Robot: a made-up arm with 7 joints. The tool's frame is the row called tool. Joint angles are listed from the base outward. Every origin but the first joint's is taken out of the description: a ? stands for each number. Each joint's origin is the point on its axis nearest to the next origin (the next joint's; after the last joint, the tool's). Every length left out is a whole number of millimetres.
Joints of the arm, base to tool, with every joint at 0 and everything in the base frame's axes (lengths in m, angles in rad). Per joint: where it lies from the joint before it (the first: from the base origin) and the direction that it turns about. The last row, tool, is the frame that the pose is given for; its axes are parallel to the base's.
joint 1: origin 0 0 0.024 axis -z
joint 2: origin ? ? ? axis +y
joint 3: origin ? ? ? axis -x
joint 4: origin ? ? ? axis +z
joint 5: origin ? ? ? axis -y
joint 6: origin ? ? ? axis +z
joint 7: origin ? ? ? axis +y
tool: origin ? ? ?
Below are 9 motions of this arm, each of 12 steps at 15 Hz.
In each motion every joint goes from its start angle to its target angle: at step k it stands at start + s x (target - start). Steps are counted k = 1, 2, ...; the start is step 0. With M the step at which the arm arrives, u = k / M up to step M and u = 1 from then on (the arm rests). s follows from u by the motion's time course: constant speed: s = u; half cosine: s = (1 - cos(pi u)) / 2; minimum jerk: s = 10 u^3 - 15 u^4 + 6 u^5.
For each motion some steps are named. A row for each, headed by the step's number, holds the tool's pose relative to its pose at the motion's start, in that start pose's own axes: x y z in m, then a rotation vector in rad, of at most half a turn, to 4 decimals.
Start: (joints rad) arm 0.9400 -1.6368 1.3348 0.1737 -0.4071 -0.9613 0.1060
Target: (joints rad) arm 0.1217 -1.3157 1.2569 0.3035 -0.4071 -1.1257 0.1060
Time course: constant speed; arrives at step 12
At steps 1, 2, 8, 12:
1: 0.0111 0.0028 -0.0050 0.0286 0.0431 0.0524
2: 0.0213 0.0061 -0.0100 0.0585 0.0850 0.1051
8: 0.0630 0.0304 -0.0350 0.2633 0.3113 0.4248
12: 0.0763 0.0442 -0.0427 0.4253 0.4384 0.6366

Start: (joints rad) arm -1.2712 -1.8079 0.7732 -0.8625 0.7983 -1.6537 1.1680
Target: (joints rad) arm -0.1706 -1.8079 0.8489 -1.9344 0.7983 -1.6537 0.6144
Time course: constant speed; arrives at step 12
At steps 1, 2, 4, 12:
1: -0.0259 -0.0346 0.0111 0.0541 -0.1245 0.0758
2: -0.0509 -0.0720 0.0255 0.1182 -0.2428 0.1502
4: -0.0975 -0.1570 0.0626 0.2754 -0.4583 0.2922
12: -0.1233 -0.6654 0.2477 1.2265 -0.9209 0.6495

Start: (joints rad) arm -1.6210 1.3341 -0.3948 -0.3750 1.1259 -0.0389 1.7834
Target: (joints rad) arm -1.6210 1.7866 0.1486 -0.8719 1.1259 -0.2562 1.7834
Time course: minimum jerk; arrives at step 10
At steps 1, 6, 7, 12:
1: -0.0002 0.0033 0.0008 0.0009 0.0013 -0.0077
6: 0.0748 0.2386 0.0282 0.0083 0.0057 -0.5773
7: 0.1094 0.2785 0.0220 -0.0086 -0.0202 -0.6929
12: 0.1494 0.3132 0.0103 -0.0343 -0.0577 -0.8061

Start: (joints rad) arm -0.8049 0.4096 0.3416 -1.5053 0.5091 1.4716 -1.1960
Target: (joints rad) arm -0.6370 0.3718 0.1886 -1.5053 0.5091 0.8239 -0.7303
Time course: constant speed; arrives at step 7
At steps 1, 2, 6, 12:
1: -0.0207 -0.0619 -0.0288 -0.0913 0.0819 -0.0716
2: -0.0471 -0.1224 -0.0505 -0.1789 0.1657 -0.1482
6: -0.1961 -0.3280 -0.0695 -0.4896 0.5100 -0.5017
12: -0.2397 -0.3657 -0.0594 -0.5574 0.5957 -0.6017

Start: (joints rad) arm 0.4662 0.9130 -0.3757 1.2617 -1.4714 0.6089 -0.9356
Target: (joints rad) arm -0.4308 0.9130 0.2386 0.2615 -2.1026 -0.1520 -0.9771
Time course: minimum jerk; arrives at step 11
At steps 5, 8, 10, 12:
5: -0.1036 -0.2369 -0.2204 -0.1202 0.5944 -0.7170
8: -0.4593 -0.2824 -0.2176 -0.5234 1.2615 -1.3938
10: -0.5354 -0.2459 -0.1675 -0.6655 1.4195 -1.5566
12: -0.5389 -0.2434 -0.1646 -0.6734 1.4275 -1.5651

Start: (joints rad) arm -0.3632 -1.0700 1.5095 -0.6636 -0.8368 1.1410 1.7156
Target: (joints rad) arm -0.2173 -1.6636 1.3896 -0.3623 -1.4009 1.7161 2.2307
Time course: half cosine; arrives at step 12
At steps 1, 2, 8, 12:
1: -0.0049 -0.0042 -0.0017 -0.0076 0.0097 0.0095
2: -0.0185 -0.0169 -0.0067 -0.0306 0.0373 0.0368
8: -0.0987 -0.2476 -0.0585 -0.4353 0.2775 0.3043
12: -0.0790 -0.3365 -0.0678 -0.6084 0.3061 0.3360

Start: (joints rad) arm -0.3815 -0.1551 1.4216 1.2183 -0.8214 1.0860 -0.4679
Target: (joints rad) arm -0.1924 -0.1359 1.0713 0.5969 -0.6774 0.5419 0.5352
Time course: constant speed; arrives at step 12
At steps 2, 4, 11, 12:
2: -0.0581 -0.0346 0.0027 -0.0445 0.0403 -0.1195
4: -0.1180 -0.0579 0.0052 -0.0521 0.0796 -0.2508
11: -0.3081 -0.0436 0.0062 0.2285 0.2107 -0.6879
12: -0.3293 -0.0318 0.0079 0.3056 0.2282 -0.7341

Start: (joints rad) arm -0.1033 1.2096 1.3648 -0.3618 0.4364 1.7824 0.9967
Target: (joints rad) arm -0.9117 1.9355 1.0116 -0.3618 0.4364 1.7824 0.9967
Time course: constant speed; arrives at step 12
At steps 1, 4, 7, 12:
1: 0.0025 -0.0187 0.0041 -0.0694 0.0037 0.0218
4: 0.0125 -0.0830 0.0311 -0.2621 0.0286 0.1153
7: 0.0308 -0.1517 0.0803 -0.4246 0.0764 0.2459
12: 0.0944 -0.2537 0.1970 -0.6070 0.2112 0.5243

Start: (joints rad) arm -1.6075 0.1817 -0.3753 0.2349 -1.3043 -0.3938 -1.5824
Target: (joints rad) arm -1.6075 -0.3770 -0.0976 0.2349 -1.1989 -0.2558 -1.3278
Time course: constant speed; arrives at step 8
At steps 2, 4, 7, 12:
2: 0.0410 -0.0026 0.0818 -0.0472 -0.0914 0.0151
4: 0.0681 -0.0021 0.1669 -0.0965 -0.1827 0.0252
7: 0.0827 0.0041 0.2951 -0.1733 -0.3193 0.0304
12: 0.0809 0.0076 0.3368 -0.1996 -0.3646 0.0294

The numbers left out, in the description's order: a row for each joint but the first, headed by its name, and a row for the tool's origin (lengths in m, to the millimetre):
joint 2: 0.004 0.149 0
joint 3: -0.008 0 -0.042
joint 4: 0 -0.004 0.278
joint 5: 0.086 -0.23 0
joint 6: 0.026 0 0.285
joint 7: 0.111 0.23 0
tool: 0.048 0 -0.377

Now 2 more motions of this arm.
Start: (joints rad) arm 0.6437 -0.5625 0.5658 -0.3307 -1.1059 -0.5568 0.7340
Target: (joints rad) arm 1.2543 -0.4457 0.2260 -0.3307 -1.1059 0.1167 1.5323
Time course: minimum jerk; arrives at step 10
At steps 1, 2, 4, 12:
1: -0.0035 0.0002 0.0000 -0.0020 0.0107 0.0029
2: -0.0235 0.0009 0.0009 -0.0135 0.0726 0.0199
4: -0.1260 -0.0090 0.0314 -0.0716 0.3951 0.1173
12: -0.2837 -0.1541 0.2583 -0.2495 1.1605 0.4619

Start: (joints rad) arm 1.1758 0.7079 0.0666 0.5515 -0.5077 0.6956 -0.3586
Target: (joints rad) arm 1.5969 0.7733 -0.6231 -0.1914 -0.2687 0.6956 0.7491
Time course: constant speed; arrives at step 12
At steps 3, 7, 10, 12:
3: -0.1403 -0.0475 0.0396 0.1150 -0.0468 -0.1607
7: -0.3250 -0.0538 0.0194 0.3631 -0.0867 -0.3290
10: -0.4394 -0.0160 -0.0282 0.6083 -0.1052 -0.3888
12: -0.5007 0.0243 -0.0645 0.7905 -0.1150 -0.3848

